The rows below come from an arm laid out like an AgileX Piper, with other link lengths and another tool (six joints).
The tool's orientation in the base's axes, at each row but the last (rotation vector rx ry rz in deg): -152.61, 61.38, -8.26; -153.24, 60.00, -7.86; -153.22, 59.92, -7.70; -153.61, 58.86, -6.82
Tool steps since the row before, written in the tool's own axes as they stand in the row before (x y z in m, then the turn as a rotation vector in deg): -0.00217, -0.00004, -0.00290, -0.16, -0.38, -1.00; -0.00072, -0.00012, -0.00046, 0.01, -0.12, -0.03; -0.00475, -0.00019, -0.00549, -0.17, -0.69, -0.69; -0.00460, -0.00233, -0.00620, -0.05, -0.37, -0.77
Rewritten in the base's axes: -0.00209, 0.00093, 0.00281, -0.05, 0.17, 1.07; -0.00053, 0.00048, 0.00048, 0.08, 0.07, 0.06; -0.00437, 0.00219, 0.00537, 0.20, 0.45, 0.86; -0.00299, 0.00337, 0.00669, 0.07, 0.13, 0.84
